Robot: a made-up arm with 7 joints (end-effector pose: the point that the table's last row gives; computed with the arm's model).
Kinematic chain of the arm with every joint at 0, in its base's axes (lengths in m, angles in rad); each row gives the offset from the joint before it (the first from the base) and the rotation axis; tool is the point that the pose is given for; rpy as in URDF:
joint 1: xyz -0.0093 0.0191 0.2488 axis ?
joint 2: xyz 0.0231 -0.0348 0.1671 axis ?
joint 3: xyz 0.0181 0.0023 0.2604 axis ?
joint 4: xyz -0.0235 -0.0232 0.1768 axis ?
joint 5: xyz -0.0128 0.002 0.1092 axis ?
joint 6: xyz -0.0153 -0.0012 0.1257 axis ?
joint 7: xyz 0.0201 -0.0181 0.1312 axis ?
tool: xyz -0.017 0.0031 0.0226 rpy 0 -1.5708 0
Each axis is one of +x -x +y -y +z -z.
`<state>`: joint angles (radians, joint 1 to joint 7).
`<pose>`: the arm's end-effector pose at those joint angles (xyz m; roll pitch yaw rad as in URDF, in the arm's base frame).
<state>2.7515 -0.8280 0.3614 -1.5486 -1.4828 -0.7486 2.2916</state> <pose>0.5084 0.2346 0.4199 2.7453 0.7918 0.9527</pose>
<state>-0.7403 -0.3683 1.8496 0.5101 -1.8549 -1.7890 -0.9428</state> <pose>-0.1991 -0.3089 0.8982 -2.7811 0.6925 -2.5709</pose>
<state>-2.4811 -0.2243 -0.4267 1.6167 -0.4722 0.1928 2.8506</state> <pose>-0.2886 0.1079 0.8627 -2.4766 0.0212 2.9840</pose>
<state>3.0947 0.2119 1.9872 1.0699 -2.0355 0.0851 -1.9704</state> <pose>-0.0809 0.3470 1.0368 -2.5637 -0.5927 1.4202</pose>
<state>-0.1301 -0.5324 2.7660 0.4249 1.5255 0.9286 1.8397</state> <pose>-0.4610 0.0297 0.9743 -2.7481 -0.1771 2.5619</pose>
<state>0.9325 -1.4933 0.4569 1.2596 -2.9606 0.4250 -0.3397</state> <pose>-0.4730 0.3714 0.7664 -0.4461 -0.8466 2.6144</pose>
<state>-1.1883 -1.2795 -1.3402 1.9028 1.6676 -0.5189 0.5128</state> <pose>-0.3983 -0.1287 0.5397 2.9035 0.3879 2.5087</pose>
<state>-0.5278 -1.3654 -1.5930 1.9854 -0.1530 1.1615 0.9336</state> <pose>-0.2475 0.0625 0.4783 -2.4664 0.3456 0.5235</pose>
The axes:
joint 1: -z
joint 2: +y
joint 3: -z
joint 4: +y
joint 5: -z
joint 6: +y
joint 7: -z

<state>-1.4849 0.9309 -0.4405 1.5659 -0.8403 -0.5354 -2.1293</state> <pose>0.0136 0.6504 0.3913 3.0685 0.5788 1.5115</pose>
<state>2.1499 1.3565 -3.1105 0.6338 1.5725 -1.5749 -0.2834</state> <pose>-0.5083 -0.4196 0.6284 2.7025 -0.0284 2.5519</pose>
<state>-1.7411 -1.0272 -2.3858 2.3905 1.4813 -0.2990 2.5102</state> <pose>-0.1166 -0.2153 0.3518 0.4832 1.2297 2.5716</pose>
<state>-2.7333 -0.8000 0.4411 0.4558 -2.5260 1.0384 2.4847</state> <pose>0.4192 -0.1979 0.9637 -2.9528 -0.4344 -1.1671</pose>
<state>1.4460 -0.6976 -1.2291 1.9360 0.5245 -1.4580 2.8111</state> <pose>0.2302 0.2816 0.8377 2.0259 -0.3816 1.0543</pose>
